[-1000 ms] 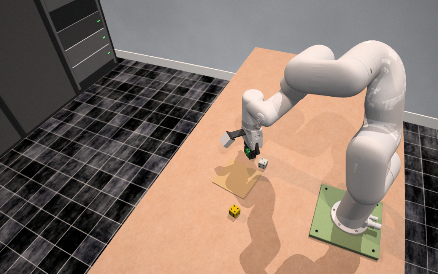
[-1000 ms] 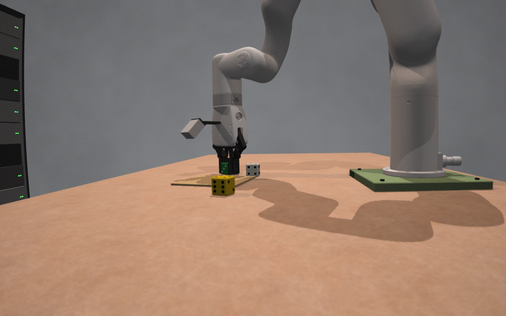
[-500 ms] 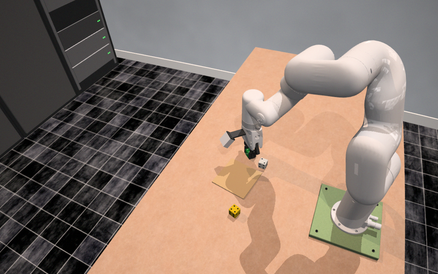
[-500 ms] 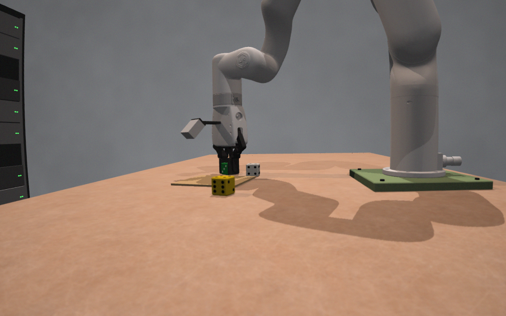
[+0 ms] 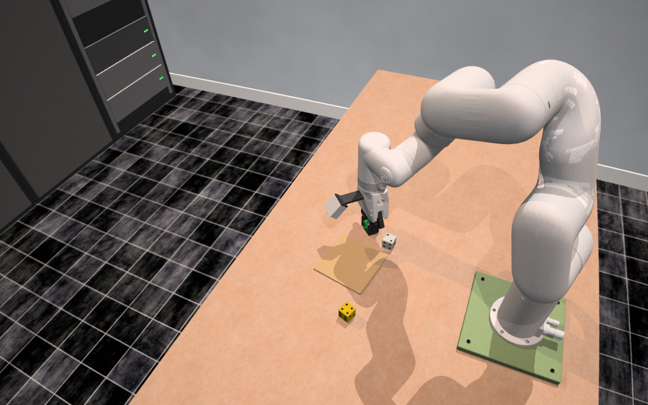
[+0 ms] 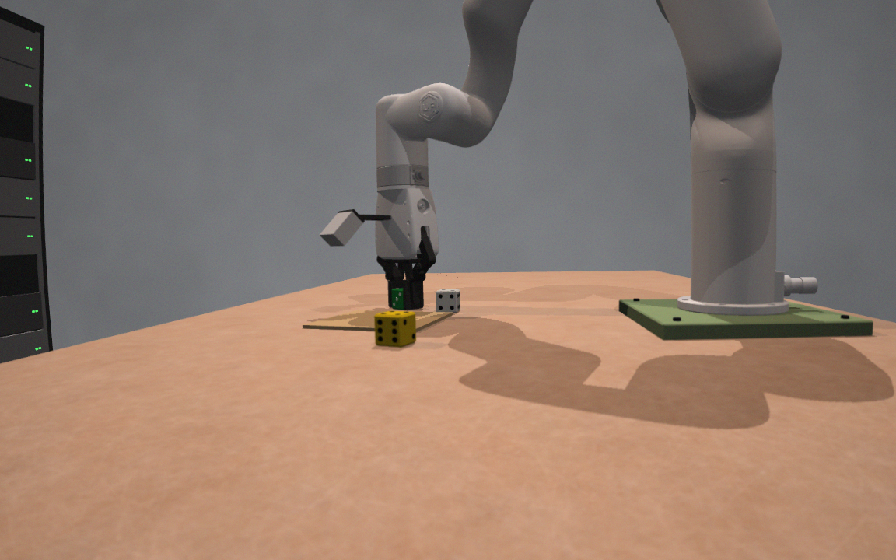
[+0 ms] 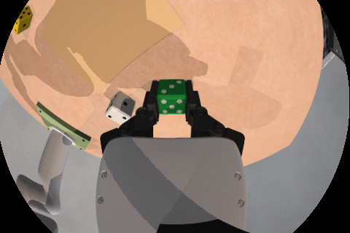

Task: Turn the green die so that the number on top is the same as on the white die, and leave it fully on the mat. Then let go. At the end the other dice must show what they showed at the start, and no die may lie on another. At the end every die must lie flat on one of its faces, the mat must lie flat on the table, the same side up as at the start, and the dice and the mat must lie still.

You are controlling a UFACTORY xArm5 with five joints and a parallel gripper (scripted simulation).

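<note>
My hand is 130 mm to the right of the tan mat and 20 mm above it. From my hand the other things lie so: green die: 10 mm below; then white die: 70 mm behind, 30 mm to the left, 10 mm below; then yellow die: 270 mm to the left, 60 mm behind, 10 mm below.
</note>
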